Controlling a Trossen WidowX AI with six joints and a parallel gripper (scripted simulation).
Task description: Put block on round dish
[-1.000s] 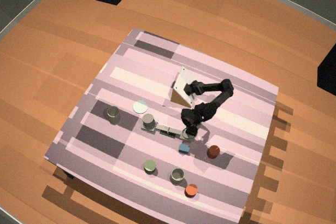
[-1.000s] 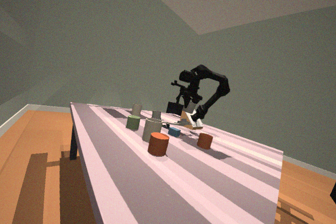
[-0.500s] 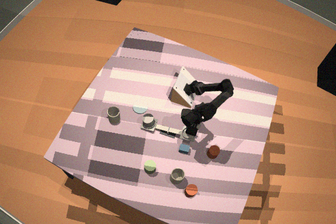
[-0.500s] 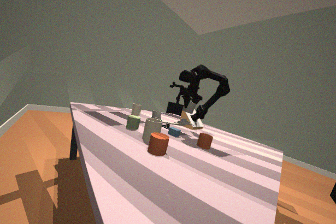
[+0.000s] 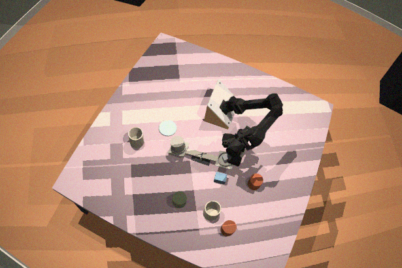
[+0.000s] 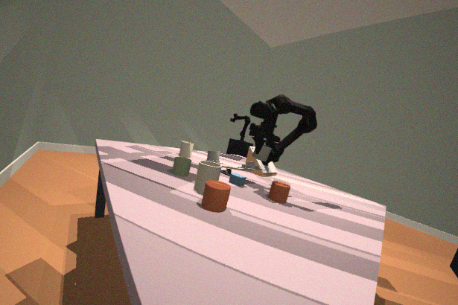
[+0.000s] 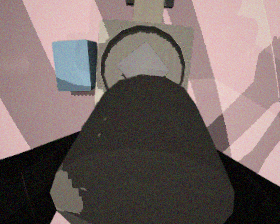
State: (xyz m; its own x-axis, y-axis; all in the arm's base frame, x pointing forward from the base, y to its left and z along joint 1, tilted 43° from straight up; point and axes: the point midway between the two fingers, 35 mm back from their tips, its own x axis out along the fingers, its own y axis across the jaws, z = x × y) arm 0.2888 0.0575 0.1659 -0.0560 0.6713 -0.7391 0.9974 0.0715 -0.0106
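My gripper tip is 60 mm above the grey block, 40 mm to the left of it and 10 mm short of it. From my gripper tip the other things lie so: blue block: 130 mm below, 90 mm ahead, 30 mm to the right; then green cylinder: 280 mm ahead, 160 mm to the right, 110 mm below; then pale blue round dish: 400 mm to the right, 140 mm below, 70 mm behind.
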